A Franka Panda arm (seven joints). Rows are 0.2 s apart.
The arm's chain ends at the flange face. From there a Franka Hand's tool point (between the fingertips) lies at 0.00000 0.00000 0.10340 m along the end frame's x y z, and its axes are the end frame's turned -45 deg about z.
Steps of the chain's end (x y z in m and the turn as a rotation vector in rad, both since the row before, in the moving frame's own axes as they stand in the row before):
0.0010 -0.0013 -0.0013 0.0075 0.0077 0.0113
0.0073 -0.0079 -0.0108 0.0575 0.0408 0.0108
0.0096 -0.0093 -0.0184 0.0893 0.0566 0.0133
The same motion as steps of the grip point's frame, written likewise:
0.0027 -0.0002 -0.0013 -0.0001 0.0107 0.0113
0.0179 -0.0016 -0.0111 0.0118 0.0695 0.0108
0.0240 -0.0021 -0.0190 0.0231 0.1032 0.0133

